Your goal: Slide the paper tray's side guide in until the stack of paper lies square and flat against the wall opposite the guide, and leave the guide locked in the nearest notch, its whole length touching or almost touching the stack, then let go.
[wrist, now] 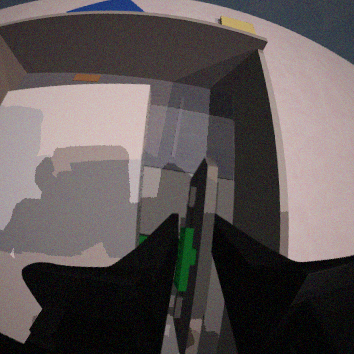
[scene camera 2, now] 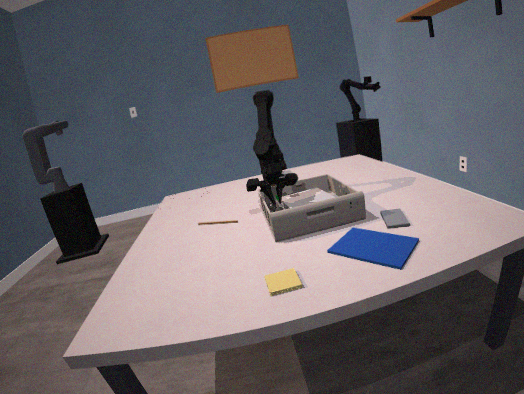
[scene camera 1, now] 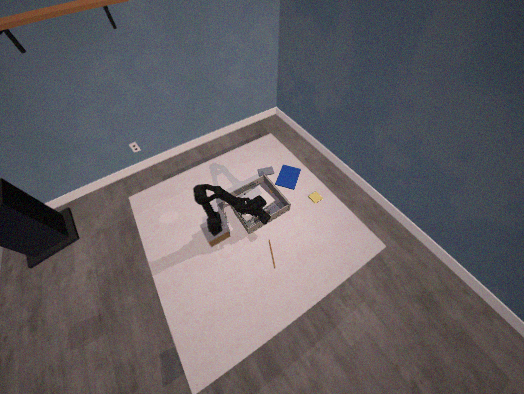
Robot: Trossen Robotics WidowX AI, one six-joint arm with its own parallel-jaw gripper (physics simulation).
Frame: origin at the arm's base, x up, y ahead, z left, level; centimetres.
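Seen in the pictures: gripper, fingertip midpoint: point(wrist: 192, 219) point(scene camera 1: 264, 212); arm's base at its link origin: point(scene camera 1: 215, 229).
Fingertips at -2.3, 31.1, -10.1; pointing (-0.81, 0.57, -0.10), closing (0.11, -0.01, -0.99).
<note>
Pixels of each thing's middle, then the offset from my fingertips to it, as dx, dy, dz. "spot": a spot on its surface instead.
- grey paper tray at the middle of its body: point(wrist: 55, 181) point(scene camera 2: 306, 201) point(scene camera 1: 257, 202) -1.2, +2.4, +10.1
- white paper stack at the middle of its body: point(wrist: 39, 207) point(scene camera 2: 310, 203) point(scene camera 1: 253, 202) -3.0, +0.6, +12.4
- narrow upright side guide at a spot on its surface: point(wrist: 207, 215) spot: +1.9, +0.1, -0.4
- green piece at a spot on its surface: point(wrist: 185, 260) spot: +2.2, -2.0, +0.8
- blue folder at the middle of its body: point(wrist: 108, 18) point(scene camera 2: 373, 245) point(scene camera 1: 288, 176) -5.6, +37.1, +14.3
- yellow pad at the middle of its body: point(scene camera 2: 282, 281) point(wrist: 237, 28) point(scene camera 1: 315, 197) -5.5, +37.9, -12.5
- grey flat block at the middle of its body: point(scene camera 2: 394, 218) point(scene camera 1: 265, 171) -5.5, +27.5, +29.7
- thin brown stick at the middle of its body: point(scene camera 2: 217, 222) point(scene camera 1: 271, 253) -5.7, -13.3, -21.9
- orange patch at a spot on its surface: point(wrist: 86, 78) spot: -4.0, +16.4, +11.9
The grey paper tray point(scene camera 1: 280, 214) point(scene camera 2: 345, 212) point(wrist: 257, 150) stands on the table. The white paper stack point(scene camera 2: 320, 196) point(wrist: 105, 115) lies in it, partly in shadow. The narrow upright side guide point(wrist: 207, 215), with a green piece point(wrist: 185, 260) on its stack side, stands between the stack and the tray's right wall in the wrist view. A gap shows between guide and stack. My gripper point(scene camera 2: 278, 202) point(wrist: 192, 219) is low in the tray, its fingers partly open on either side of the guide, gripping nothing. The guide's near end and the stack's near part are partly hidden by the fingers.
A blue folder point(scene camera 1: 288, 177) point(scene camera 2: 375, 247), a yellow pad point(scene camera 1: 315, 197) point(scene camera 2: 284, 281) and a grey flat block point(scene camera 1: 266, 171) point(scene camera 2: 395, 218) lie outside the tray. A thin brown stick point(scene camera 1: 272, 254) point(scene camera 2: 218, 222) lies on the table. An orange patch point(wrist: 86, 78) shows inside the tray's far side.
</note>
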